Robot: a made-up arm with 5 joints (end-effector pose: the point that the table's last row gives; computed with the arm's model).
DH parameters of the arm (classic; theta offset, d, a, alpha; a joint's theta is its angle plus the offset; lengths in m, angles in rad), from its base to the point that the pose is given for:
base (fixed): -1.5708 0.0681 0 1.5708
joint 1: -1.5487 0 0.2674 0
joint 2: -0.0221 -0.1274 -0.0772 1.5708
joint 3: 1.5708 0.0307 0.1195 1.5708
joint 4: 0 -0.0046 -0.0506 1.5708
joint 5: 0 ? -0.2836 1.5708
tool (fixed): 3.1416 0.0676 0 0
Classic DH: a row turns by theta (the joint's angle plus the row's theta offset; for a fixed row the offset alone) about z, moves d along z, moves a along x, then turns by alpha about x.
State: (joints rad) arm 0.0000 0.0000 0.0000 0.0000 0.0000
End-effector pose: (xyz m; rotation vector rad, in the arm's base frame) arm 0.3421 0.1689 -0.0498 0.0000 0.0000 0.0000
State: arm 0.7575 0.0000 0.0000 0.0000 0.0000
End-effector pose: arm 0.3421 0.0417 -0.1336 -0.7575 0.0000 0.0000
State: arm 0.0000 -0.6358 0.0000 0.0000 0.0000
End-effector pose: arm 0.3421 0.0460 0.0248 0.6358 0.0000 0.0000
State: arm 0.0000 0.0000 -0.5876 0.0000 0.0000
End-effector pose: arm 0.2661 0.1689 0.0571 0.0000 -0.5876 0.0000
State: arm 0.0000 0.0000 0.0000 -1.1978 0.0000
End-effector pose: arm -0.0045 0.3885 -0.0498 0.0000 0.0000 1.1978
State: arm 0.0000 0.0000 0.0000 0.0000 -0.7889
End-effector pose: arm 0.3063 0.1689 -0.2710 0.0000 0.7889 0.0000
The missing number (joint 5, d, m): -0.1441
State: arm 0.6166 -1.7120 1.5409 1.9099 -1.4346
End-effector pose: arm -0.1407 -0.3278 -0.2449 -0.0365 2.7666 -1.1966
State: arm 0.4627 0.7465 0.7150 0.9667 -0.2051
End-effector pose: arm 0.2820 -0.2216 -0.0245 -1.2763 0.1581 -1.3837
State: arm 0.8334 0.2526 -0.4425 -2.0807 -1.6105
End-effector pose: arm -0.0209 -0.4463 -0.2967 2.6366 -1.4569 -0.7392
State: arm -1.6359 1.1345 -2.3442 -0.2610 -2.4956
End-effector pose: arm 0.4856 0.3734 0.1668 0.3263 0.1951 -0.1531
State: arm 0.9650 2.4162 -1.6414 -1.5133 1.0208
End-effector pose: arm -0.1356 -0.3511 0.1551 0.4029 -2.0192 -1.7156
